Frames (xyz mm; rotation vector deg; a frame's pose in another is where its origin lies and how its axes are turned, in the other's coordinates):
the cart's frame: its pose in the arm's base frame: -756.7 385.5 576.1 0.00 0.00 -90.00
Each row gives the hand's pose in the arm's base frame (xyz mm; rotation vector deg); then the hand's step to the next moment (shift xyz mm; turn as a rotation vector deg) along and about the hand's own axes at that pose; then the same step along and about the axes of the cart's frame.
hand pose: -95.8 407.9 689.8 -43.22 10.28 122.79
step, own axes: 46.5 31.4 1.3 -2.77 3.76 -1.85
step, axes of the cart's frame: -11.6 -46.2 -29.7 4.96 -0.71 -0.39
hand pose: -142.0 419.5 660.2 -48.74 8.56 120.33
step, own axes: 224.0 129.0 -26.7 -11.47 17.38 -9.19
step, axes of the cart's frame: -56.9 -175.2 -183.3 22.27 -3.48 -3.13
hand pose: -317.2 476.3 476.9 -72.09 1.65 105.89
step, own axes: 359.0 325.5 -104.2 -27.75 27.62 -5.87
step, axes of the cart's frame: 19.5 -175.9 -463.0 37.46 -11.01 6.54
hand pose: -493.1 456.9 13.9 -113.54 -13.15 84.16
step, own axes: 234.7 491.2 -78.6 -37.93 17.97 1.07
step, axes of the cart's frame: 293.4 40.3 -463.5 32.34 -18.67 19.19
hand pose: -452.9 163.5 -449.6 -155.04 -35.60 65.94
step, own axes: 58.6 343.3 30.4 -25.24 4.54 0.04
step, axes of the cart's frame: 287.2 124.2 -155.9 14.78 -14.31 15.32
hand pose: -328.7 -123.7 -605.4 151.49 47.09 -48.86
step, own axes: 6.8 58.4 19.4 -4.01 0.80 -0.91
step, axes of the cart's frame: 51.9 29.6 -16.3 2.06 -1.81 3.17
